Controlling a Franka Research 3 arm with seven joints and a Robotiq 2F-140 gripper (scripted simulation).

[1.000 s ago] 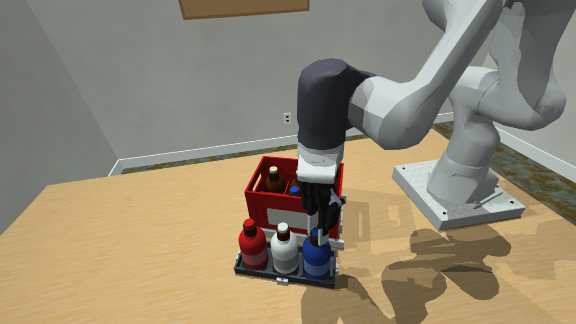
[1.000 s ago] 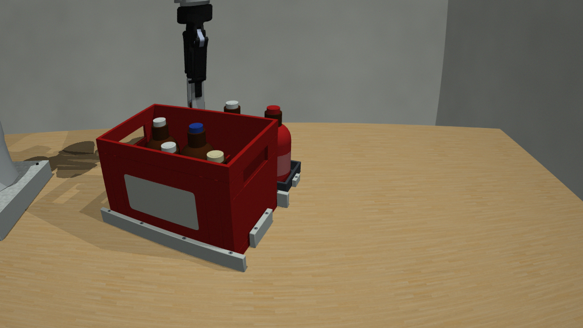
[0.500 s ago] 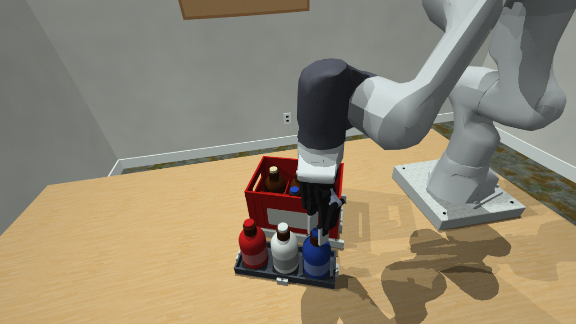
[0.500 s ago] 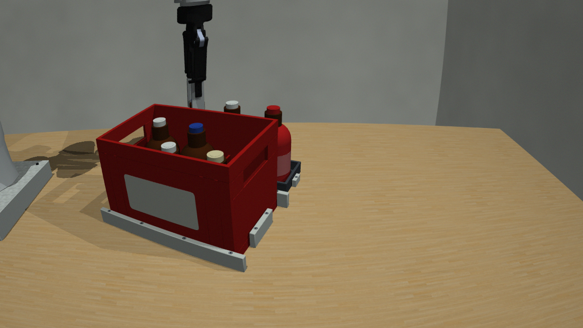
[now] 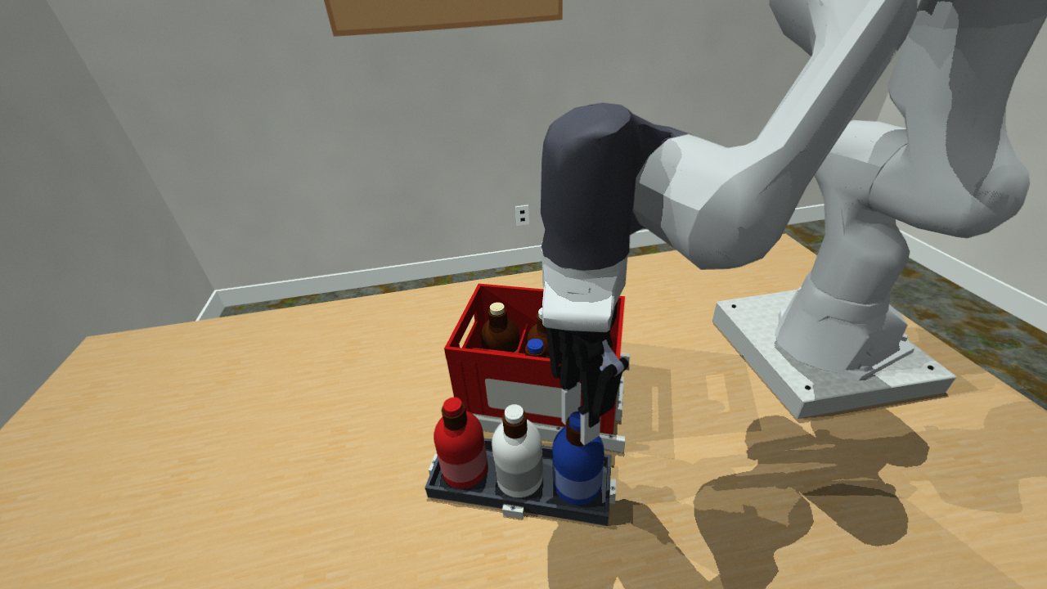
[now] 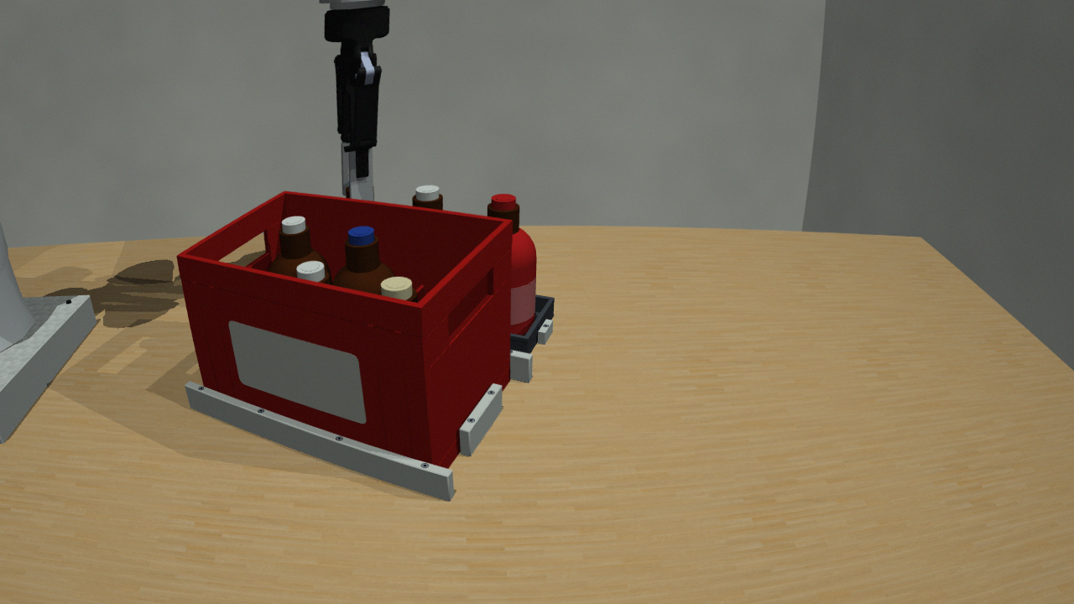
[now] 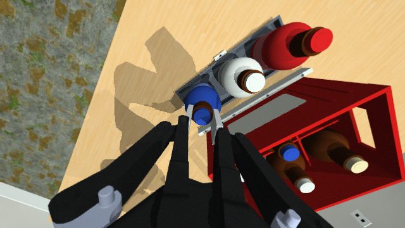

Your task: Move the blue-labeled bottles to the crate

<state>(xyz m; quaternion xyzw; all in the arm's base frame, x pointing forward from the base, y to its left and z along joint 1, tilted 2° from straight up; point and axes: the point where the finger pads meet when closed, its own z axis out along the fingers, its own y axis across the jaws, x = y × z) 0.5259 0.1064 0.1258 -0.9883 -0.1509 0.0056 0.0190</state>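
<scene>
Now: hand 9 cm above the blue-labeled bottle. From my hand the other things lie so: dark tray: 8 cm ahead, 4 cm to the right, 16 cm below; then white-labeled bottle: 8 cm ahead, 4 cm to the right, 9 cm below; then red-labeled bottle: 16 cm ahead, 8 cm to the right, 9 cm below.
</scene>
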